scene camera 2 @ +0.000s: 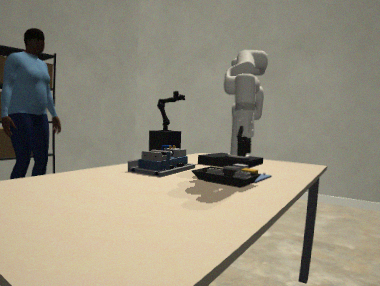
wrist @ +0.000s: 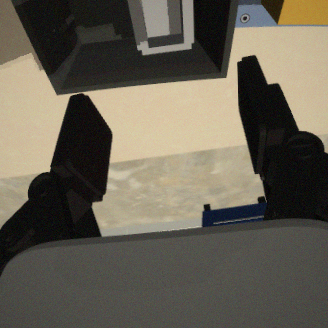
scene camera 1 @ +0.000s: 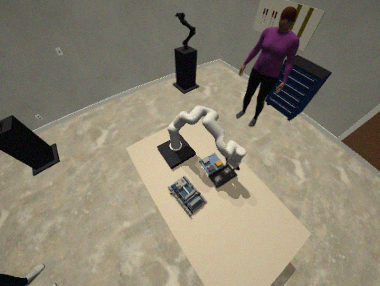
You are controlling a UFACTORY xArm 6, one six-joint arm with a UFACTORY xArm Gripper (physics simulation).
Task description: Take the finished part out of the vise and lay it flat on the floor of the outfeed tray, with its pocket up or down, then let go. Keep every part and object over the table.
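Frame: origin at the arm's base, x ahead, y left, z up, level; centimetres.
Seen in the pictures: gripper, fingertip midpoint: [scene camera 2: 244,154] [wrist: 165,98] [scene camera 1: 229,167]; arm's base, link origin: [scene camera 2: 238,156] [scene camera 1: 175,145].
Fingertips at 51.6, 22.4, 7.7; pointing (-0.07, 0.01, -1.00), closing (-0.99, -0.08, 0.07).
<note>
Offsets run from my fingertips to a thing's top centre, as dx, dy, dz. Level surfaces: height alone.
The outfeed tray [scene camera 1: 218,184] [scene camera 2: 212,177] [wrist: 120,75] is black with sloping walls. In the wrist view a light grey part {-0.5, -0.4, -7.1} [wrist: 162,17] lies in it with its rectangular pocket up; it looks flat on the tray floor, and its far end is cut off by the view's top edge. My gripper [scene camera 1: 237,167] [scene camera 2: 244,150] [wrist: 165,98] is open and empty, with the part beyond its fingertips and apart from them. The vise {-6.0, -42.7, -1.9} [scene camera 1: 186,192] [scene camera 2: 162,161] is grey and blue and stands on the table; whether its jaws hold anything is too small to tell.
A blue board [scene camera 1: 210,159] [scene camera 2: 263,177] [wrist: 257,17] with an orange block {-10.7, -1.1, -7.4} [scene camera 1: 219,163] [scene camera 2: 250,171] [wrist: 305,12] adjoins the tray. The arm's black base plate [scene camera 1: 167,157] [scene camera 2: 225,160] is on the table {dz -11.8} [scene camera 1: 235,225] [scene camera 2: 125,215]. A person [scene camera 1: 274,47] stands beyond the table near a blue cabinet [scene camera 1: 295,90] [wrist: 232,214].
</note>
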